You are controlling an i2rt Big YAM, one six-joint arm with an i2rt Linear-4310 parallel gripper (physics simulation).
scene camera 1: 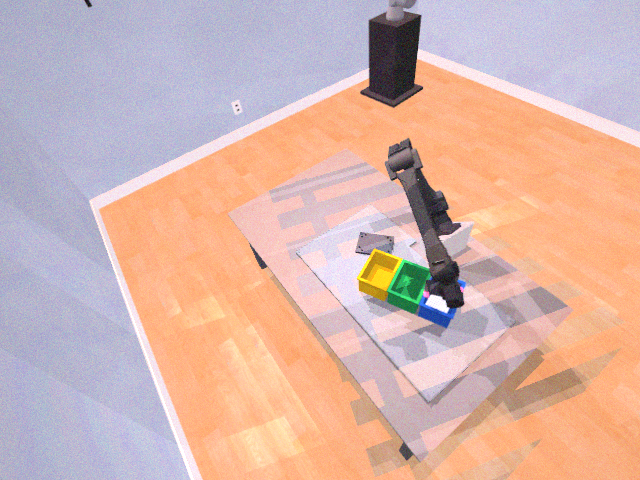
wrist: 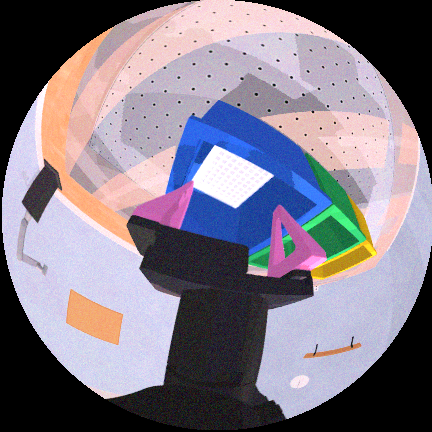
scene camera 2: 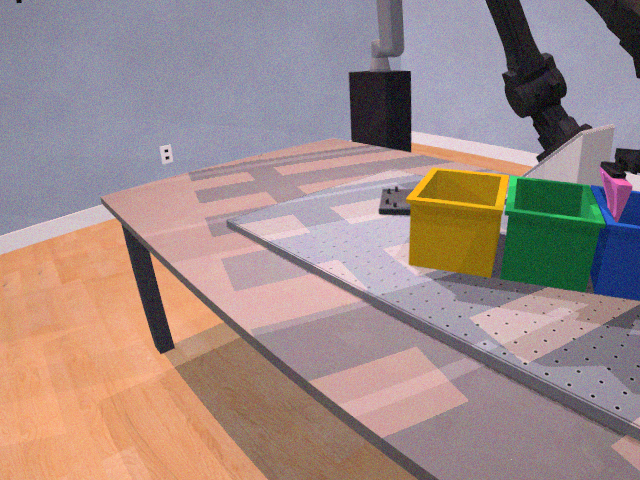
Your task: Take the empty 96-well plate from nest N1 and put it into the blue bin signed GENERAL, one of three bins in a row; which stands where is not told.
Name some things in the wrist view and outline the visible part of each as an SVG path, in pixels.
The gripper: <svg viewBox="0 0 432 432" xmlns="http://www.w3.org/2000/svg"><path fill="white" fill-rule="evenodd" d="M190 180L173 191L136 206L126 223L126 227L139 254L143 256L139 269L156 290L180 297L166 364L175 366L176 373L193 380L207 382L210 371L230 372L229 381L238 385L246 384L255 380L258 376L265 338L267 309L280 307L313 296L313 282L310 270L326 260L325 251L278 204L272 213L267 275L246 273L248 270L249 248L246 245L179 229L193 189L194 181ZM281 222L295 244L294 251L286 257L284 256L281 238Z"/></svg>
A white 96-well plate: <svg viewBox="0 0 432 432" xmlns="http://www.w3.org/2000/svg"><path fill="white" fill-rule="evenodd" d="M214 145L191 179L194 181L193 187L236 208L273 175L257 165Z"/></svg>
